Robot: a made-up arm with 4 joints.
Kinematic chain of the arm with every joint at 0, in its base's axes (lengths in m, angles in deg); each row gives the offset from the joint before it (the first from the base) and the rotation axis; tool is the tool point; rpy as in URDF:
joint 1: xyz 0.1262 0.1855 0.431 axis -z
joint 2: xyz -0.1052 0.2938 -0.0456 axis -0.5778 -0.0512 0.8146
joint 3: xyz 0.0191 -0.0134 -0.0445 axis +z
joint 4: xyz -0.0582 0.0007 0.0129 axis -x
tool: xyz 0.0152 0.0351 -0.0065 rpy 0 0 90
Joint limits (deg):
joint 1: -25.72..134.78
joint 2: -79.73..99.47
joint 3: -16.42..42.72
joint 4: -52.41..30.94
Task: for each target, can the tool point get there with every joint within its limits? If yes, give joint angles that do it. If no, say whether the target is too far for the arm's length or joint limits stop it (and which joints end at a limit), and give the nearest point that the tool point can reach.
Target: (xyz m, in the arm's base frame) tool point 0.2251 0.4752 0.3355
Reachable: yes | joints 43.75 37.14 2.64 18.76
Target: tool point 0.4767 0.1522 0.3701
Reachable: yes | joints 109.33 -65.34 -10.12 8.66
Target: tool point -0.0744 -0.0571 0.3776
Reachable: no: joint limits stop it (at a limit: joint 1, joint 3) | nearest point -0.0741 0.3531 0.3533 | short by 0.411 m
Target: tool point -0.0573 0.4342 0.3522
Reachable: yes | joints -11.64 59.53 -6.39 -17.42
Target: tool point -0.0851 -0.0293 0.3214
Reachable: no: joint limits stop it (at a limit: joint 1, joint 3, joint 4) | nearest point -0.0765 0.3530 0.3469 | short by 0.383 m
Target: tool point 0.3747 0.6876 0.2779
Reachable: no: too far | nearest point 0.2890 0.5145 0.3471 | short by 0.205 m
